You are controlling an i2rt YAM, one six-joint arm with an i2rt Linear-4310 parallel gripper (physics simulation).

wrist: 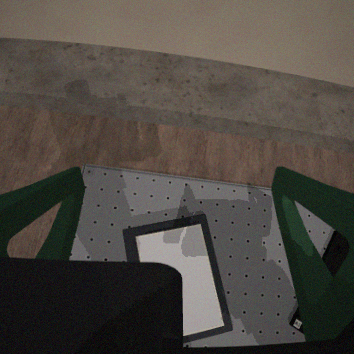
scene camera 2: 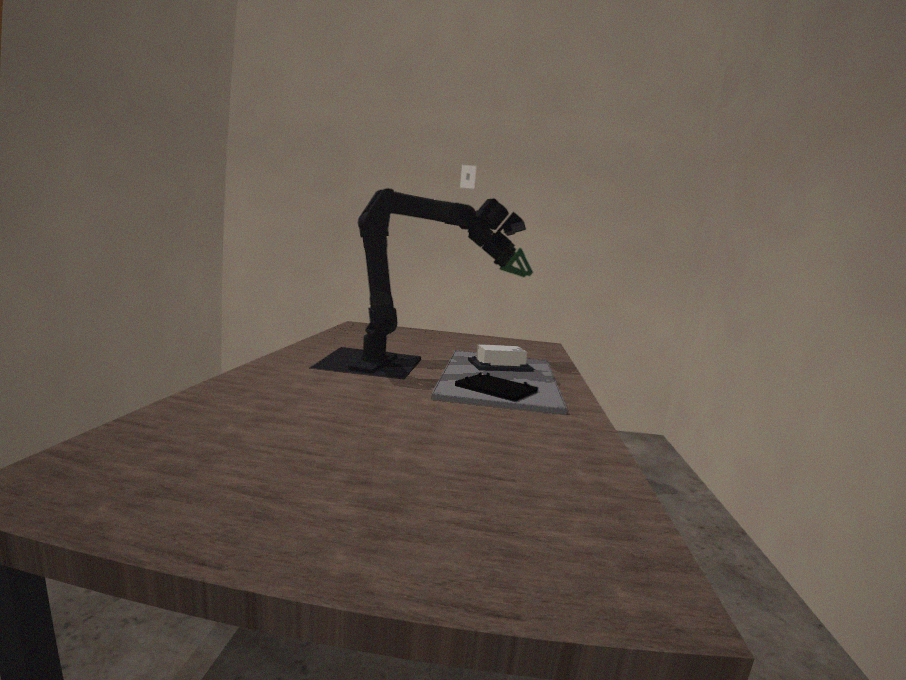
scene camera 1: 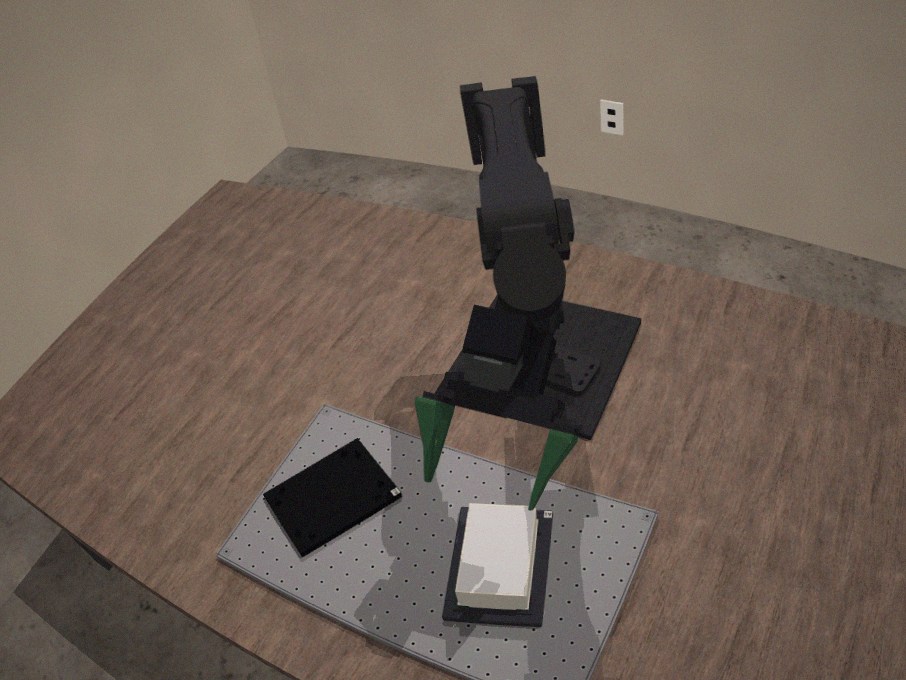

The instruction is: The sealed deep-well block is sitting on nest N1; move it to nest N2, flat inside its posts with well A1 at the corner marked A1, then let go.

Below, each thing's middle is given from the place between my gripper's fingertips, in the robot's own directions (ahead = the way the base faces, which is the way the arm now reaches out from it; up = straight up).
My gripper is now 240 mm above the white block (scene camera 1: 496,566), 50 mm past it and 30 mm to the left of it. The rest, counted from my hand: grey perforated plate (scene camera 1: 388,574) (270 mm below, 130 mm to the right, 40 mm behind); black nest plate (scene camera 1: 316,505) (290 mm to the right, 260 mm below, 20 mm behind).
